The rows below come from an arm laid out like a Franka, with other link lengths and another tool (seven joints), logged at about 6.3 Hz.
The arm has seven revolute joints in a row. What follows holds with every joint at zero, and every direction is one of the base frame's.
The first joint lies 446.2 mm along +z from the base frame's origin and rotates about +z.
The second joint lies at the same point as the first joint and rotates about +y.
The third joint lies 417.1 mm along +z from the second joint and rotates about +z.
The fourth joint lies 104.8 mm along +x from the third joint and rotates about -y.
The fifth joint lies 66 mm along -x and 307.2 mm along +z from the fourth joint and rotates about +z.
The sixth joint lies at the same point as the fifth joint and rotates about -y.
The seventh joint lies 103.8 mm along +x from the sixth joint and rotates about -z.
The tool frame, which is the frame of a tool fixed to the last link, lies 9 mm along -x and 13 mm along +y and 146.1 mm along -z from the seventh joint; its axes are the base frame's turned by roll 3.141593, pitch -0.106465 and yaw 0.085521 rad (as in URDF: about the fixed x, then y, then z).
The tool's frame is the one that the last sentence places.
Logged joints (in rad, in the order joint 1, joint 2, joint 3, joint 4, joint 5, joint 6, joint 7), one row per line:
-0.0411, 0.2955, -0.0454, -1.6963, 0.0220, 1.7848, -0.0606
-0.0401, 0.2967, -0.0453, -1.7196, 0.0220, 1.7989, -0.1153
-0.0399, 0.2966, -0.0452, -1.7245, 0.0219, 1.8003, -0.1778
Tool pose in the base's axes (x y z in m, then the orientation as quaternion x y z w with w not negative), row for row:
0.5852, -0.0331, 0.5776, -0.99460, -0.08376, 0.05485, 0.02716
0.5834, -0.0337, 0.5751, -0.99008, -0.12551, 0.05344, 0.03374
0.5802, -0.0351, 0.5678, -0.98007, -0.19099, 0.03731, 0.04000
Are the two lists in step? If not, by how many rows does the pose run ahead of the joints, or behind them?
The pose runs 2 rows ahead of the joints: the pose in row i belongs to the joints in row i + 2.
